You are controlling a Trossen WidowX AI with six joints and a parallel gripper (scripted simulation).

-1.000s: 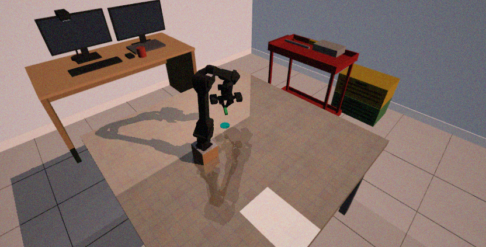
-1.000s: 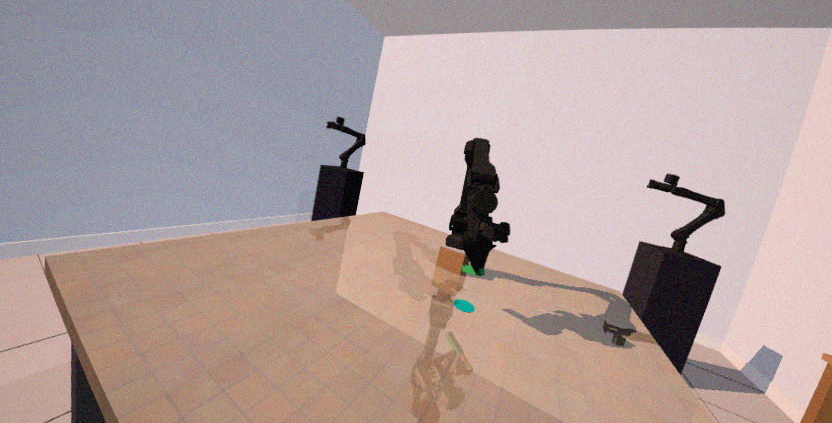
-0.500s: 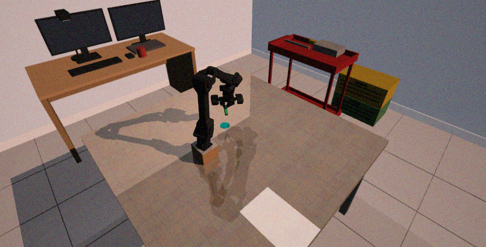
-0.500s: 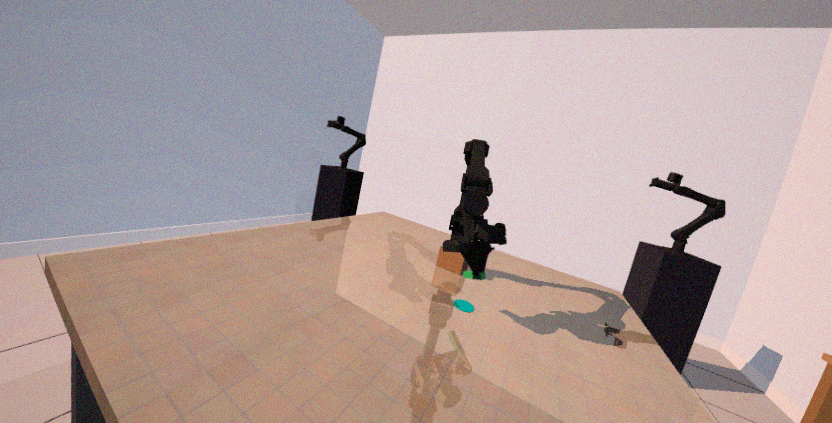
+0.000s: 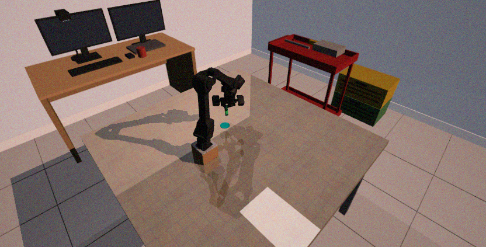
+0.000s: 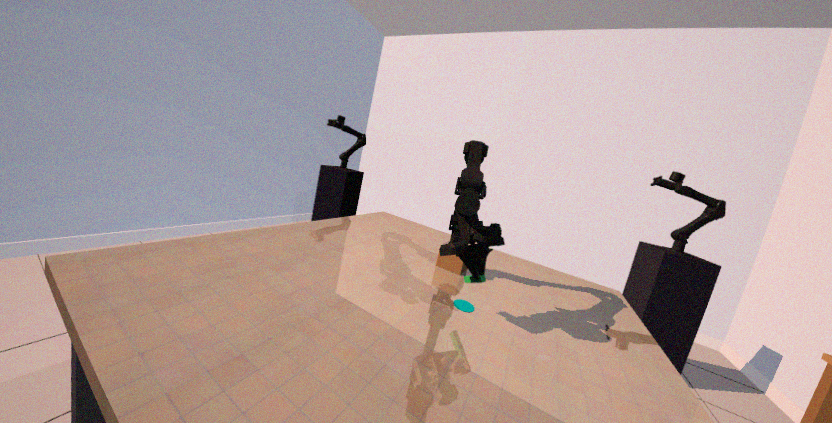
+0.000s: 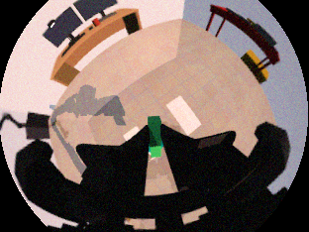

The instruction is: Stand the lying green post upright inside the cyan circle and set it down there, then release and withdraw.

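Right now the cyan circle is 40 mm behind my gripper tip, 20 mm to the right of it and 110 mm below it. Also, from my gripper tip: green post 10 mm behind, 10 mm to the right, 10 mm below.
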